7 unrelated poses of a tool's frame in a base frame.
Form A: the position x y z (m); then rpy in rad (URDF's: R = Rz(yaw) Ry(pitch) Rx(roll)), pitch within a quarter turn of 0, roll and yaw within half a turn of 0.
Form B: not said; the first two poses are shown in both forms.
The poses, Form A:
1: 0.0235, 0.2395, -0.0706, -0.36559, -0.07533, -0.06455
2: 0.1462, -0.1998, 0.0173, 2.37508, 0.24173, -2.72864
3: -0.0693, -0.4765, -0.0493, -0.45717, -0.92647, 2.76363
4: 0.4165, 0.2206, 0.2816, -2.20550, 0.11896, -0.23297
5: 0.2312, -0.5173, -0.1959, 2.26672, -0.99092, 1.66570
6: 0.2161, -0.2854, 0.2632, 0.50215, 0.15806, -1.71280
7: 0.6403, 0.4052, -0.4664, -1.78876, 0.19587, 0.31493
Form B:
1: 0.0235, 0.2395, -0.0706, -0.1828, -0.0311, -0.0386, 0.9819
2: 0.1462, -0.1998, 0.0173, -0.2329, 0.8919, 0.3863, 0.0333
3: -0.0693, -0.4765, -0.0493, 0.3894, -0.2809, 0.8368, 0.2631
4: 0.4165, 0.2206, 0.2816, -0.8817, 0.1302, 0.0004, 0.4535
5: 0.2312, -0.5173, -0.1959, -0.6851, -0.4541, -0.5655, 0.0679
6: 0.2161, -0.2854, 0.2632, 0.2200, -0.1370, -0.7424, 0.6178
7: 0.6403, 0.4052, -0.4664, -0.7761, -0.0612, 0.1730, 0.6033
